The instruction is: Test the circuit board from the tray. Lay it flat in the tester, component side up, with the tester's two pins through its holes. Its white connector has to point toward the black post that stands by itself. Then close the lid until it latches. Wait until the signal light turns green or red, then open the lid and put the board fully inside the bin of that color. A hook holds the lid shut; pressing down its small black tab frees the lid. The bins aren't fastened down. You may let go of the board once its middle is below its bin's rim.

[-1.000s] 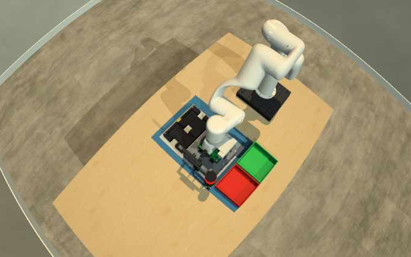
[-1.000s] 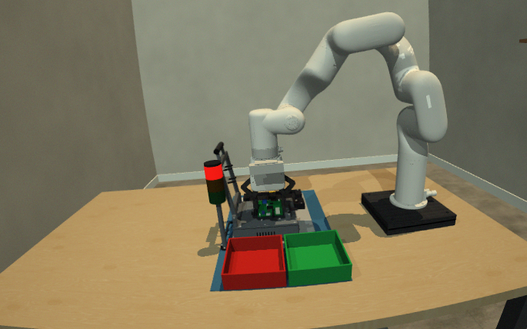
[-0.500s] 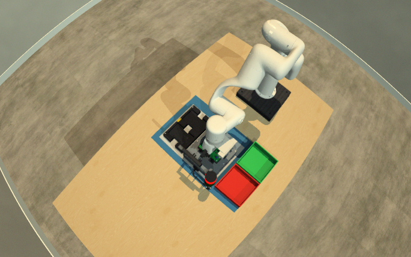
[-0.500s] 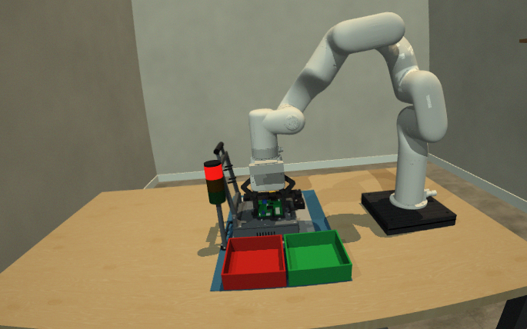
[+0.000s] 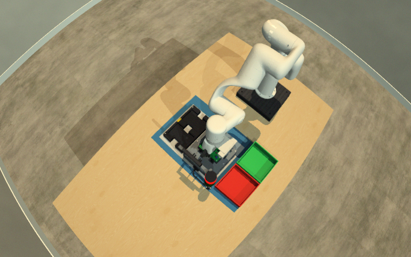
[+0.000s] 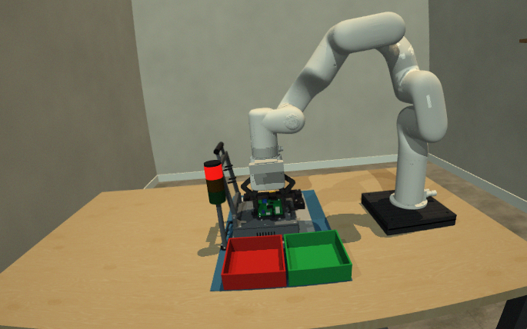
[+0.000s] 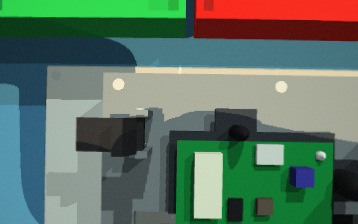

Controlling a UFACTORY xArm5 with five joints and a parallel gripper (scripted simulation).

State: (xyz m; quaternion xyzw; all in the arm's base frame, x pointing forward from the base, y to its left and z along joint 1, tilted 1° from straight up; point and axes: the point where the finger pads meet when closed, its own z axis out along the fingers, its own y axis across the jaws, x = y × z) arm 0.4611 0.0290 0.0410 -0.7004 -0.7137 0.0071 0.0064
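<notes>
My gripper is now 40 mm short of the red bin, 200 mm to the right of it and 70 mm above it. The rest, counted from my hand: green bin 110 mm behind, 200 mm to the left, 70 mm below; then tester lid 120 mm ahead, 100 mm above; then green circuit board 10 mm below.
</notes>
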